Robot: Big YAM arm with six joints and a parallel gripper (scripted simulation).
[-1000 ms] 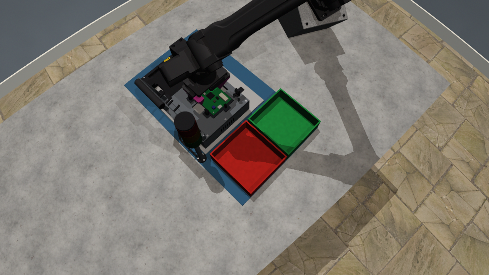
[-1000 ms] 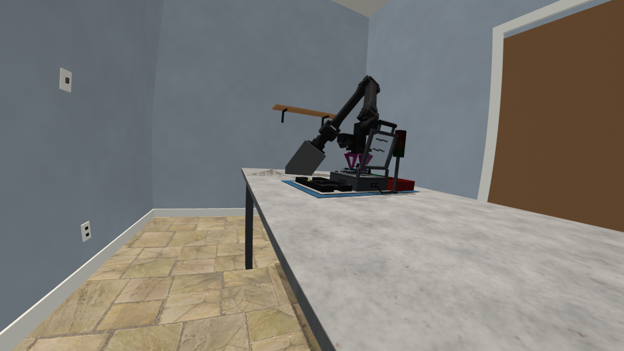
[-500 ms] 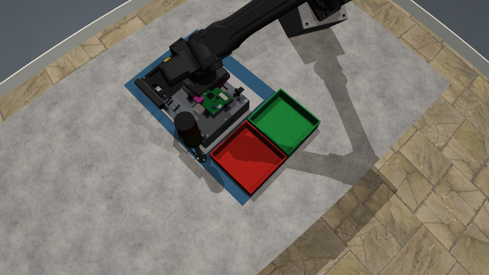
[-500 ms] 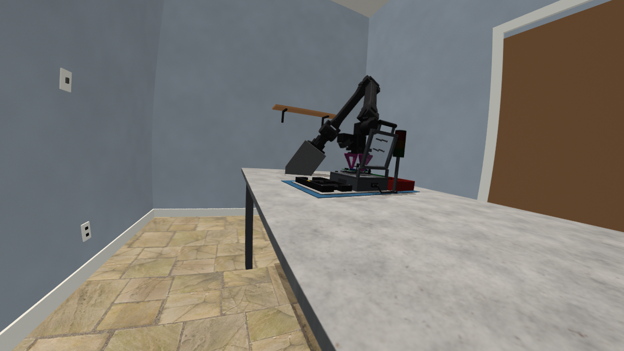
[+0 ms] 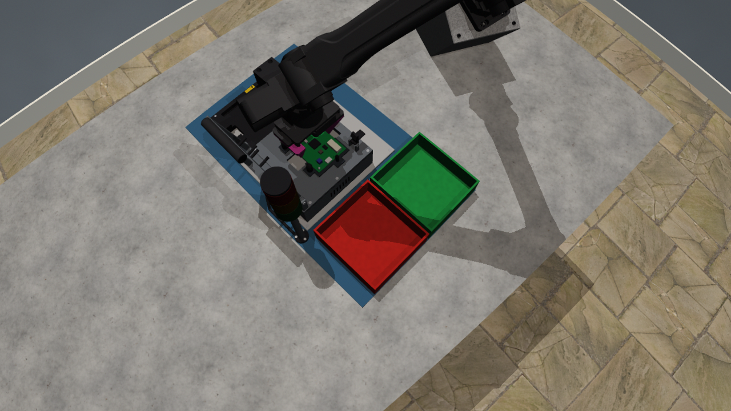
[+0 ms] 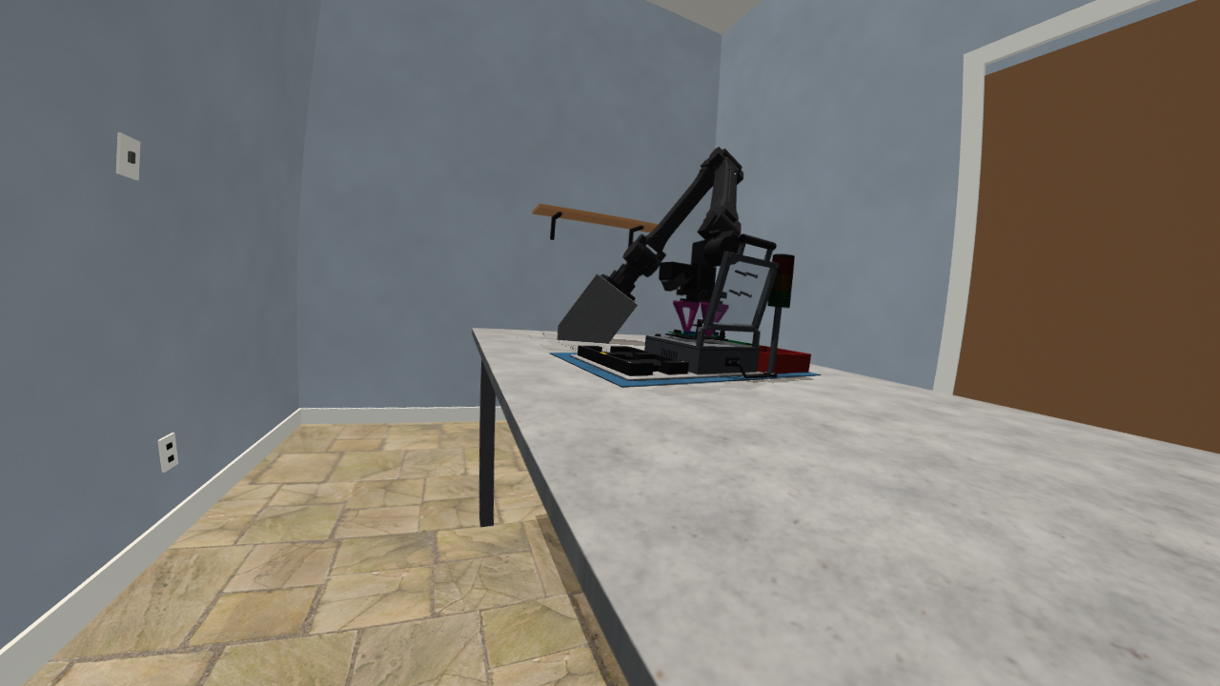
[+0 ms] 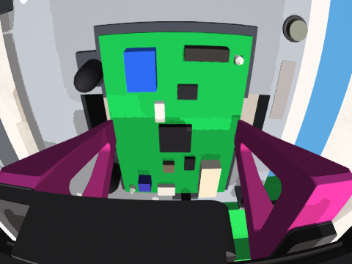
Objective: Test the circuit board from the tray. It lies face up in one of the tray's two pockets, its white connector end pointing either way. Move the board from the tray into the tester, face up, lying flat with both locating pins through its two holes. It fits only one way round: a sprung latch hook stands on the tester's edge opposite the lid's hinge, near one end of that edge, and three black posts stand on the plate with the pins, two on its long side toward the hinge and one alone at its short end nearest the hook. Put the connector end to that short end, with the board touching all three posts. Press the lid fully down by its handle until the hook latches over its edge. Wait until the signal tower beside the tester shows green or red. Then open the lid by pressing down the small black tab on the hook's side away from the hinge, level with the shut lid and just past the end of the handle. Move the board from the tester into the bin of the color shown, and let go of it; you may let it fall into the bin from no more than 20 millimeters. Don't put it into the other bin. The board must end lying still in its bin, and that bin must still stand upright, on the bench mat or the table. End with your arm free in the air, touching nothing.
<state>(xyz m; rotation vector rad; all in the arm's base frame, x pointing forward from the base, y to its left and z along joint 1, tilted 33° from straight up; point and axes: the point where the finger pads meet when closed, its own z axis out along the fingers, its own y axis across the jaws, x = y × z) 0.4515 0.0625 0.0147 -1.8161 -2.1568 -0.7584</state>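
The green circuit board lies right at my hand. The rest, counted from my hand: clear lid (120 mm ahead, 100 mm above, 30 mm to the left); tester plate (10 mm to the left, 10 mm below); latch hook (70 mm behind, 40 mm to the left, 10 mm above).
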